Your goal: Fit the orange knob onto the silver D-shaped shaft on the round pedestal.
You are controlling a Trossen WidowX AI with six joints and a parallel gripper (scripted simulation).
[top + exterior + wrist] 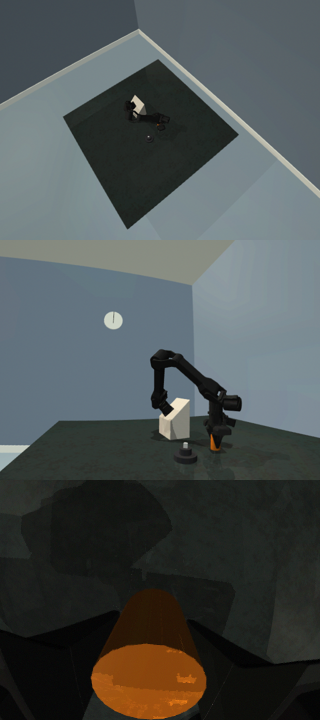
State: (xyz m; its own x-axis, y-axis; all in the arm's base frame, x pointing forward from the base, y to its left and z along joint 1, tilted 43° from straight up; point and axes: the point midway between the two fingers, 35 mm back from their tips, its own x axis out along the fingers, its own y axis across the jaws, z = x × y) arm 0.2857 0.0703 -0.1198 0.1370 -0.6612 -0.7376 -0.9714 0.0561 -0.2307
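Right now the orange knob is 3 cm above my gripper tip. From my gripper tip the other things lie so: round black pedestal: 16 cm to the right, 6 cm ahead, 2 cm above.
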